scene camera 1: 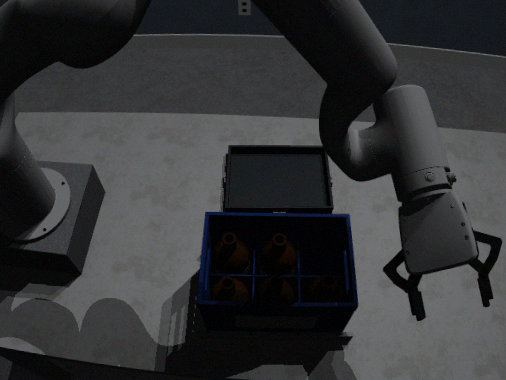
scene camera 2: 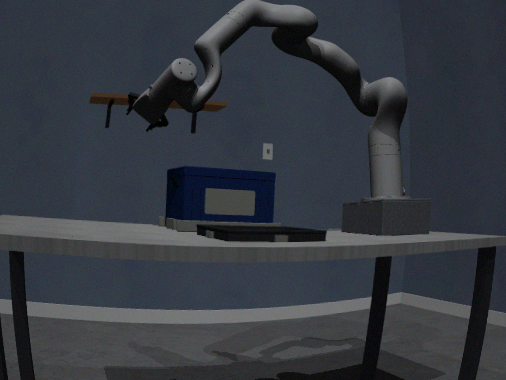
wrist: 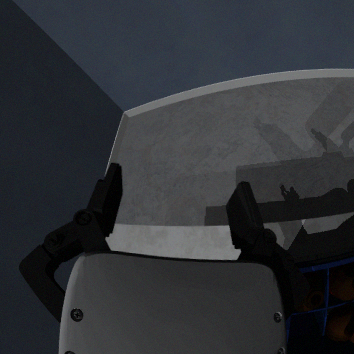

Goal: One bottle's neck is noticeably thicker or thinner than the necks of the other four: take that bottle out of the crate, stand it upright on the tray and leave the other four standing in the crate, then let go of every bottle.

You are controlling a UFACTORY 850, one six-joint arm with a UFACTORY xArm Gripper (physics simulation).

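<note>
A blue crate stands on the table with five upright brown bottles in its compartments. In scene camera 1, one bottle is at the back left, one at the back middle, and three more are in the front row; the back right compartment shows no bottle. The necks are dark, and I cannot tell which differs. The black tray lies flat behind the crate and is empty. My gripper is open and empty, high to the right of the crate.
The arm's grey base block stands on the table at the left in scene camera 1. An orange-brown wall shelf shows behind the arm in scene camera 2.
</note>
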